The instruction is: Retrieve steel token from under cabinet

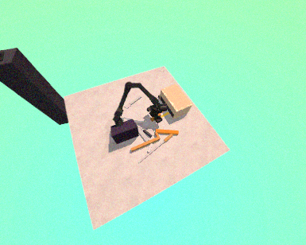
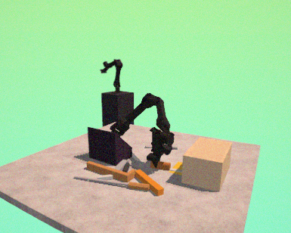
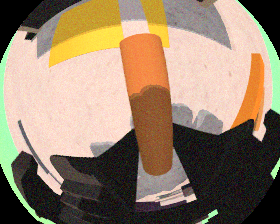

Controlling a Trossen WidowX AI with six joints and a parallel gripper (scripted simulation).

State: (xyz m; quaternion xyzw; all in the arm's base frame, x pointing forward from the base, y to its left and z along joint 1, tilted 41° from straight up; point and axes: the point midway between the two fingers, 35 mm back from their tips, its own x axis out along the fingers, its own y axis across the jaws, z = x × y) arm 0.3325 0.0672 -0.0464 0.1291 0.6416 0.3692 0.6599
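Now: gripper tip 130 mm past the dark-handled tool and 110 mm to the left of it. Also, from my gripper tip: orange bar: 180 mm to the right, 80 mm ahead, 10 mm above.
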